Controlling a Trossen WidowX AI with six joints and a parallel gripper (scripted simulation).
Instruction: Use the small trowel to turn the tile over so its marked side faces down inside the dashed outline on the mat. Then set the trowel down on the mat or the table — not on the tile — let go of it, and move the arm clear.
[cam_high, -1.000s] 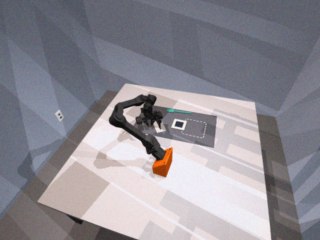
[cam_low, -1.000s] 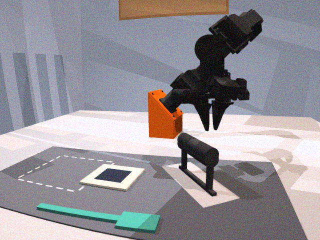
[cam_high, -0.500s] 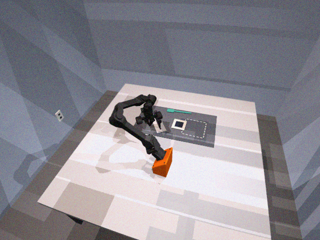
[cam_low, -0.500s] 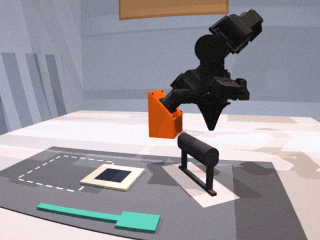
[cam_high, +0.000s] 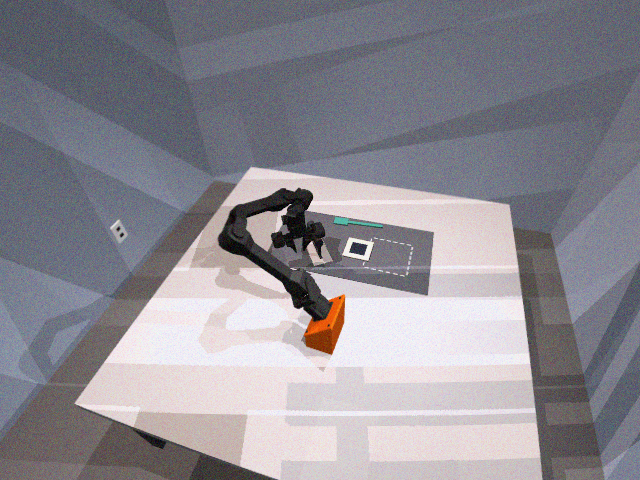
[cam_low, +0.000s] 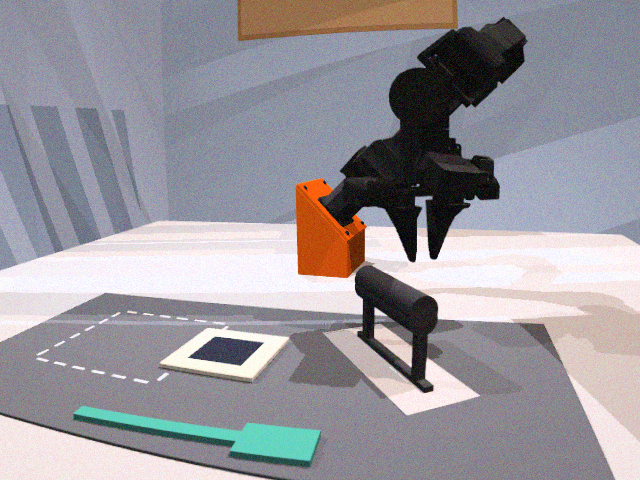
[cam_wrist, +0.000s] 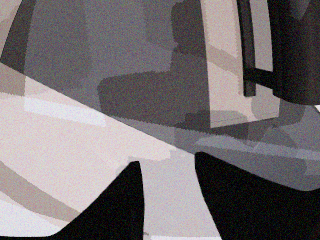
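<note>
The trowel is 100 mm ahead of my gripper tip, 40 mm below it and 30 mm to the right of it. From my gripper tip the other things lie so: grey mat 170 mm ahead, 150 mm to the right, 100 mm below; green paddle 300 mm ahead, 110 mm to the right, 80 mm below; tile 180 mm to the right, 160 mm ahead, 80 mm below.
</note>
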